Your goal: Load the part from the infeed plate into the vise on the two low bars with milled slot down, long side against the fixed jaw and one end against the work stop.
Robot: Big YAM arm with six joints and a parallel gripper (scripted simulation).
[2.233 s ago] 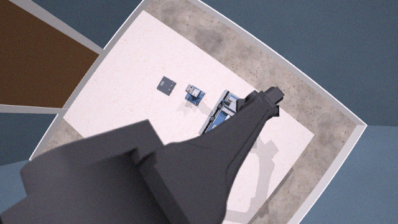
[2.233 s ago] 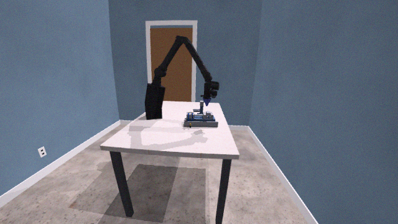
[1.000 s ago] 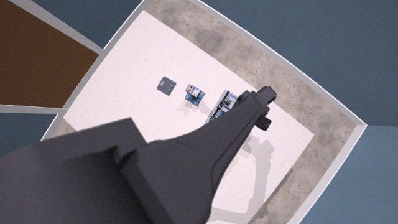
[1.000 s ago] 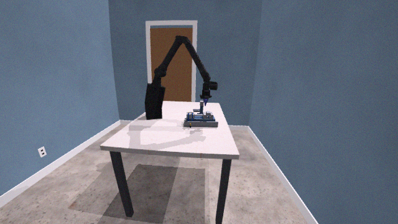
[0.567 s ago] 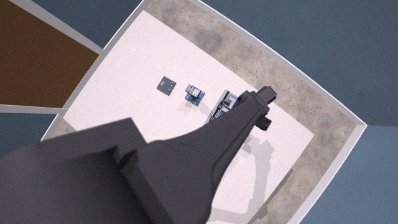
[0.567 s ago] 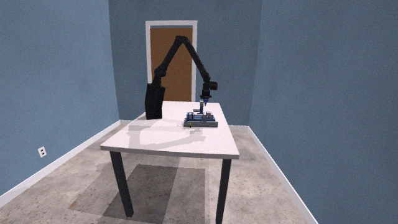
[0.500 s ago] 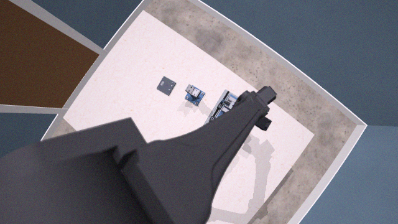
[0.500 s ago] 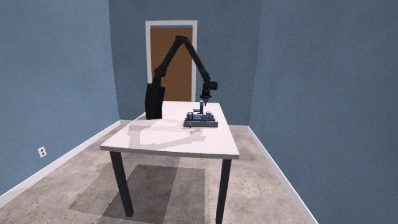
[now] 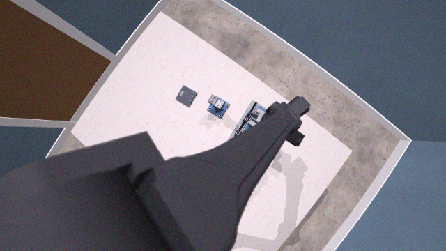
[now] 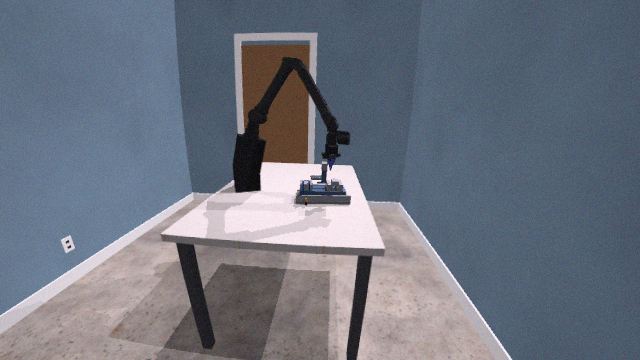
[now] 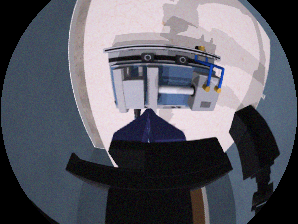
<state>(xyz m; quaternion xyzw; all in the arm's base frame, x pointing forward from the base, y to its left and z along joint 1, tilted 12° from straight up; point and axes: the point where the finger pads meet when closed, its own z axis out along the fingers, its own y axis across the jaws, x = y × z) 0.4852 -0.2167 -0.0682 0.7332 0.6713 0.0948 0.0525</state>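
Right now my hand is 90 mm above the part and 30 mm short of it. Round my hand: dark square plate 410 mm to the left, 170 mm below, 20 mm behind.
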